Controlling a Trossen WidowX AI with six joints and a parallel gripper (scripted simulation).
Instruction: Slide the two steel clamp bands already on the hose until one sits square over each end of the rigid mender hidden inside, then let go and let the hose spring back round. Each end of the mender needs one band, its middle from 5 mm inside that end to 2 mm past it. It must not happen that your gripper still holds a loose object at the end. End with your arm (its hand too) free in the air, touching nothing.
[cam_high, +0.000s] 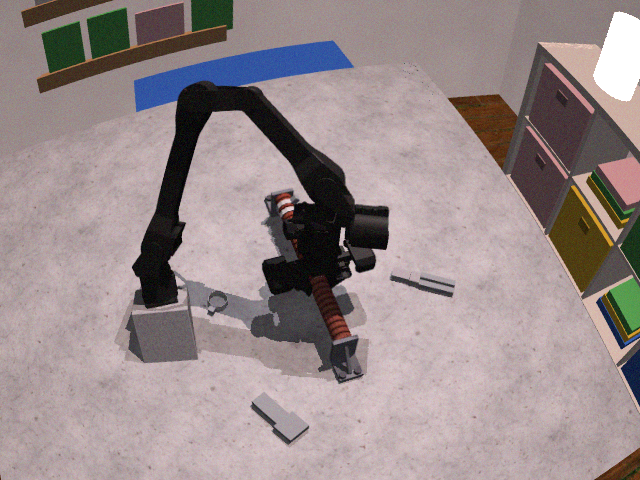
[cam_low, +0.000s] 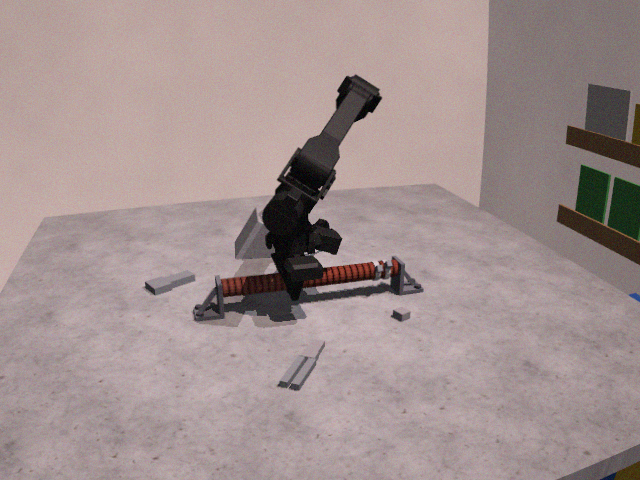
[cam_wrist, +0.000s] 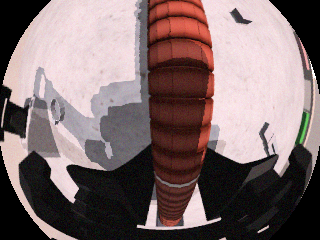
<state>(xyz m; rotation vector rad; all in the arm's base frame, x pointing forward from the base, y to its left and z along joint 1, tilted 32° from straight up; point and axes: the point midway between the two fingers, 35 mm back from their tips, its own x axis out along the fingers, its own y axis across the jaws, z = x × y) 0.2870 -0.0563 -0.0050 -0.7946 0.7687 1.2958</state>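
The small grey block is 110 mm ahead of my hand, 170 mm to the left of it and 40 mm below it.
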